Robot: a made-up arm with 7 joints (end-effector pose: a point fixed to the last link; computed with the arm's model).
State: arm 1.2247 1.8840 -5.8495 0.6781 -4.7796 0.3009 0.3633
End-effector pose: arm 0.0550 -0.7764 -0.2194 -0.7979 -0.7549 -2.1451
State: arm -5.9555 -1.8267 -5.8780 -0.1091 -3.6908 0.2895 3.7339
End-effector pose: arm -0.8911 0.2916 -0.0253 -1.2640 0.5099 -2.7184
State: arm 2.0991 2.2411 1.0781 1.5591 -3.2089 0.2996 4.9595
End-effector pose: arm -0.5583 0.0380 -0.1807 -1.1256 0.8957 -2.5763
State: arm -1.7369 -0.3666 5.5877 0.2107 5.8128 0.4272 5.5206
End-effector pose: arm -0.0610 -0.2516 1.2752 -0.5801 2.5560 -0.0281
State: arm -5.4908 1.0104 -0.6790 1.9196 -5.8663 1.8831 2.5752
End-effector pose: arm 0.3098 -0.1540 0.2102 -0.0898 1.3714 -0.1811
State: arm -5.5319 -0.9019 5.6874 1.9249 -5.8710 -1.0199 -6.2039
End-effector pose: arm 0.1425 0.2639 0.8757 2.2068 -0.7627 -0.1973
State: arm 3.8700 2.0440 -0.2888 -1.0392 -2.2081 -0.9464 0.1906
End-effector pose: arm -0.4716 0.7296 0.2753 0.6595 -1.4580 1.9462
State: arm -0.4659 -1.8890 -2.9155 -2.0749 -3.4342 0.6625 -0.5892
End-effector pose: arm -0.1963 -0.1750 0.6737 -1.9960 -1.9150 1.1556
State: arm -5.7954 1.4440 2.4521 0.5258 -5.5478 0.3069 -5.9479
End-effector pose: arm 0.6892 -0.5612 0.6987 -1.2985 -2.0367 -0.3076
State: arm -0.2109 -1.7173 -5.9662 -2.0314 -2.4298 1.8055 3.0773
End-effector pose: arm -0.1881 0.1117 0.0568 2.4356 1.0988 -0.7943
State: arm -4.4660 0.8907 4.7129 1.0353 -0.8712 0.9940 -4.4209
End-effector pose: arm 0.3193 -0.5384 0.7881 2.2943 -0.0569 -1.4070
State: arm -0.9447 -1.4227 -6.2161 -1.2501 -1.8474 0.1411 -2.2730
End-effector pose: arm -0.4292 -0.5491 -0.0976 -0.2381 0.4105 -0.0607
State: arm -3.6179 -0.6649 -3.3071 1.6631 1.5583 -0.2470 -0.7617
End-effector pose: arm 0.5386 0.4201 0.3187 0.9541 0.2791 -1.5517
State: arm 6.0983 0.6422 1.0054 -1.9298 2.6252 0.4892 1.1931
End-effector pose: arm -0.1733 0.3361 0.6750 0.2682 1.3258 -0.1642
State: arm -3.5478 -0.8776 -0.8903 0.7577 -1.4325 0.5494 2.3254
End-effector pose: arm 0.6054 -0.0798 1.0009 0.1521 -2.0705 -0.9637
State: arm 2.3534 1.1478 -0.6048 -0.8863 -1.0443 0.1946 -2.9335
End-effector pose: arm -0.5958 -0.2559 0.9768 1.5035 2.3249 0.4348
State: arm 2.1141 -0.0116 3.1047 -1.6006 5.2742 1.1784 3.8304
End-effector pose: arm -0.3221 -0.3405 0.8485 -0.6060 2.0143 -0.4065
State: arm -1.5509 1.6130 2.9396 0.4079 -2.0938 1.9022 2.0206
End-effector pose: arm 0.1515 0.8102 0.3438 -0.1906 -0.7575 0.0463
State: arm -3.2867 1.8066 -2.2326 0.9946 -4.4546 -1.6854 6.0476
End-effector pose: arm -0.6598 -0.2754 0.4796 1.5574 -2.2235 0.6838
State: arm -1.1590 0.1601 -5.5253 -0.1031 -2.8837 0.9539 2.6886
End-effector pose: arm -0.0859 0.0820 1.2625 2.4463 0.8363 1.3226
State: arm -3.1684 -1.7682 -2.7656 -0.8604 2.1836 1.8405 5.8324
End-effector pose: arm 0.6896 0.0325 0.5474 -0.9745 1.9800 0.5795
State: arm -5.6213 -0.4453 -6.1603 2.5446 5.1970 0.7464 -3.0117
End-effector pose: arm 0.1963 -0.1163 0.4445 0.7413 -0.6485 -1.2853
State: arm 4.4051 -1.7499 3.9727 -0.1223 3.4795 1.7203 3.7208
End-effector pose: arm 0.4147 -0.7325 0.2756 1.4050 -1.4358 -0.3283
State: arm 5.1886 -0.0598 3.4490 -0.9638 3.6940 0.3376 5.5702
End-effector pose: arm 0.3320 0.2772 1.0839 2.2215 1.0280 -1.6649
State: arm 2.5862 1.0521 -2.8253 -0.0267 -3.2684 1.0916 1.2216
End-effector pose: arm -0.7602 -0.4360 0.6577 0.5691 0.9631 1.6041
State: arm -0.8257 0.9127 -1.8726 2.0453 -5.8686 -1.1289 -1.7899
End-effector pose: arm -0.1931 0.4127 0.6829 2.1500 -1.9210 0.9933
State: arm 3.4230 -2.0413 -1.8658 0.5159 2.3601 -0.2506 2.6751
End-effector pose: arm 0.6740 -0.4662 -0.1780 -0.7876 0.7813 2.3061
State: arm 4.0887 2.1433 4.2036 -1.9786 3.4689 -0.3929 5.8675
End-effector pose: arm 0.3089 0.3408 -0.0695 0.6261 -0.9015 -0.7042
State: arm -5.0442 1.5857 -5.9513 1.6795 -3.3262 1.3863 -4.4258
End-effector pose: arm -0.0081 -0.5830 -0.0880 -1.3078 0.3960 0.5920
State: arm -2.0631 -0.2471 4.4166 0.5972 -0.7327 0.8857 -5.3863
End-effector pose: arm -0.0960 -0.4573 1.0815 -0.6238 1.7146 1.5285
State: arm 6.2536 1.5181 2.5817 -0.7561 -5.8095 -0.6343 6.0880
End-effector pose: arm 0.7970 0.2067 0.0019 0.2644 -0.2911 0.1350
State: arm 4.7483 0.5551 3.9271 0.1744 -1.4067 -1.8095 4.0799
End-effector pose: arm -0.1057 0.5080 0.9827 0.6627 0.6399 -0.1140
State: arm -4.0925 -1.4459 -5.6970 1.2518 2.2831 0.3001 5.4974
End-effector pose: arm 0.0773 0.6845 0.8000 0.8530 2.2548 -0.8255
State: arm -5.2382 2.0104 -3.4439 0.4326 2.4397 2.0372 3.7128
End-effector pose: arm 0.4388 -0.6261 0.0511 0.9660 -0.4450 -0.3260
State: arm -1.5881 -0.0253 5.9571 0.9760 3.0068 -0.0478 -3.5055
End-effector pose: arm -0.1270 0.4178 1.0972 0.8248 2.1588 -0.9477
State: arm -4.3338 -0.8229 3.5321 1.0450 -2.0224 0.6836 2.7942
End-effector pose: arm 0.3867 0.7490 0.5289 1.4396 0.4281 -0.5455
